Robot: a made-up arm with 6 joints.
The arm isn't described. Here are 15 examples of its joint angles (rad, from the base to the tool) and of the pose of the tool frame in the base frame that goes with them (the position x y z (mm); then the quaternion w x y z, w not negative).
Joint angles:
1: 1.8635 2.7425 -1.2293 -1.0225 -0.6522 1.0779
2: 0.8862 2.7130 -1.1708 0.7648 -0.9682 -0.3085
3: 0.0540 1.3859 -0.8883 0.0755 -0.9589 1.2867
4: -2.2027 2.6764 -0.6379 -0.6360 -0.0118 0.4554
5: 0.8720 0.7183 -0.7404 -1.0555 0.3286 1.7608
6: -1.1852 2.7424 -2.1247 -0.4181 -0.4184 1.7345
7: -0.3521 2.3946 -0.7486 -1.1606 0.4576 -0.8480
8: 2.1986 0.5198 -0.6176 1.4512 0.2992 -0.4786
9: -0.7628 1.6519 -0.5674 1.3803 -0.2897 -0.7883
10: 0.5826 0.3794 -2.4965 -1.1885 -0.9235 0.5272
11: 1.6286 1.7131 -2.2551 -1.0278 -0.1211 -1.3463
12: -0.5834 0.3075 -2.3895 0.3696 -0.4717 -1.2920
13: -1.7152 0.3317 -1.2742 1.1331 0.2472 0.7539
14: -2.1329 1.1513 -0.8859 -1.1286 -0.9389 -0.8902
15: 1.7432 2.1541 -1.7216 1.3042 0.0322 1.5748
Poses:
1: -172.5 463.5 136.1 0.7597 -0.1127 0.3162 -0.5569
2: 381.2 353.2 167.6 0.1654 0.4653 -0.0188 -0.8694
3: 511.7 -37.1 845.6 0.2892 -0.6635 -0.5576 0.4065
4: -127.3 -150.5 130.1 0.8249 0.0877 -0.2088 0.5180
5: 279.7 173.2 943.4 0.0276 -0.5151 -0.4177 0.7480
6: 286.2 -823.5 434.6 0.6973 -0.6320 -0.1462 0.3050
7: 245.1 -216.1 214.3 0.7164 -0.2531 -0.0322 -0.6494
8: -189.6 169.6 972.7 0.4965 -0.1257 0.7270 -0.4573
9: 324.3 -363.9 488.3 0.6277 -0.2622 0.1343 0.7205
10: -559.4 -322.7 1104.4 0.0577 0.8180 -0.1628 0.5487
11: 7.0 544.7 1222.6 0.3531 0.8590 -0.3229 0.1820
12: -558.9 341.9 1145.0 0.1878 -0.6682 0.5656 -0.4454
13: 13.2 23.2 1234.1 0.3267 -0.9340 -0.1249 0.0735
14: -198.8 -419.2 869.3 0.1956 -0.0990 -0.7916 -0.5703
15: -126.9 749.3 653.7 0.4153 0.4249 -0.4319 0.6786
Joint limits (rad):
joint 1: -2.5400..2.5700
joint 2: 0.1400..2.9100
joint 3: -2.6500..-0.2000
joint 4: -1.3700..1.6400
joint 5: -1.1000..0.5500
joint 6: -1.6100..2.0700
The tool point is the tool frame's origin. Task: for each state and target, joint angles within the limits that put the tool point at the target. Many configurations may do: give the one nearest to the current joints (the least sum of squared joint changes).
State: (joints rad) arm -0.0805 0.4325 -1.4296 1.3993 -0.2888 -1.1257
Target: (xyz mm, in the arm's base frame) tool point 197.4 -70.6 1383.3
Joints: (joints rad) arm -0.1708 1.1381 -1.9460 1.4403 -0.2934 -1.1362
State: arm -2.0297 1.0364 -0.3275 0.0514 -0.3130 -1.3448
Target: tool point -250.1 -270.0 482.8
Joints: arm -2.3547 1.3680 -0.3015 0.0433 -0.3077 -1.3658
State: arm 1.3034 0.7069 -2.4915 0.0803 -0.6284 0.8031
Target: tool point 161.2 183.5 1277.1
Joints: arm 1.0316 1.0466 -1.5493 0.1602 -0.6469 0.8406
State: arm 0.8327 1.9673 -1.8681 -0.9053 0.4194 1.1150
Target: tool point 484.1 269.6 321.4
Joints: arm 0.6940 2.2699 -1.1499 -0.8214 0.5500 1.1023
